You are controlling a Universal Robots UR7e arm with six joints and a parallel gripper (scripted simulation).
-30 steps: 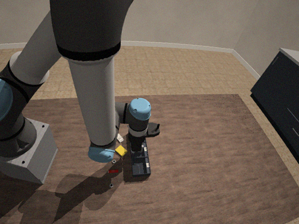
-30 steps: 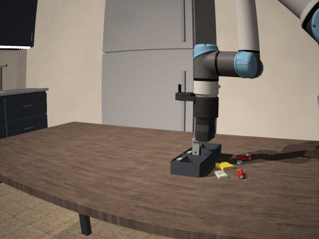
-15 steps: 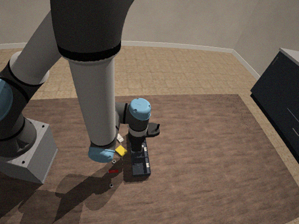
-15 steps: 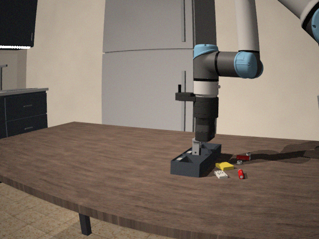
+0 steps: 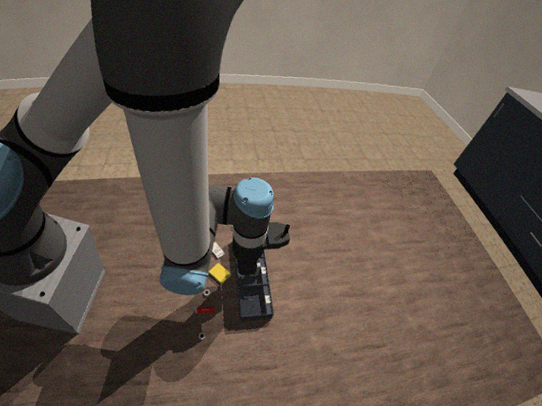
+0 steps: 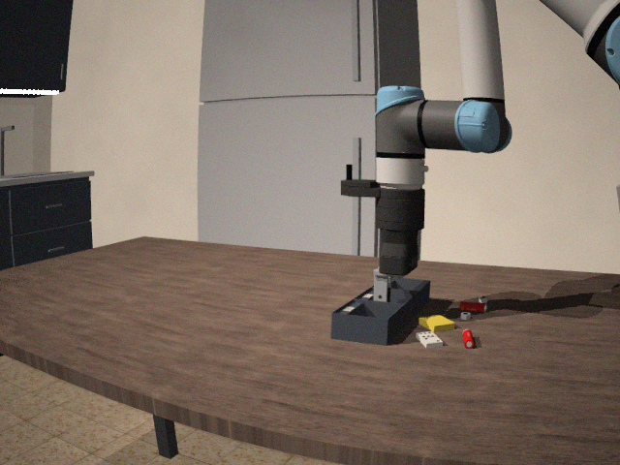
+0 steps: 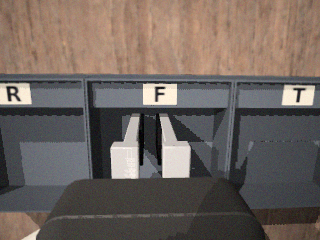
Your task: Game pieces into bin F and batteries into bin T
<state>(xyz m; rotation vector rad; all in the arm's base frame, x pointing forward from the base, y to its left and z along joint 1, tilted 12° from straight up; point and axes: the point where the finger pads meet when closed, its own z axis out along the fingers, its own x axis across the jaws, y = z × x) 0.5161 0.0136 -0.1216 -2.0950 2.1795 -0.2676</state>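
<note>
Right now my hand is 10 mm past the dark three-compartment bin, 10 mm to the left of it and 20 mm above it. The rest, counted from my hand: white domino (100 mm behind, 90 mm to the left, 30 mm below); then battery (140 mm behind, 90 mm to the right, 30 mm below); then yellow block (90 mm behind, 10 mm to the left, 30 mm below).
</note>
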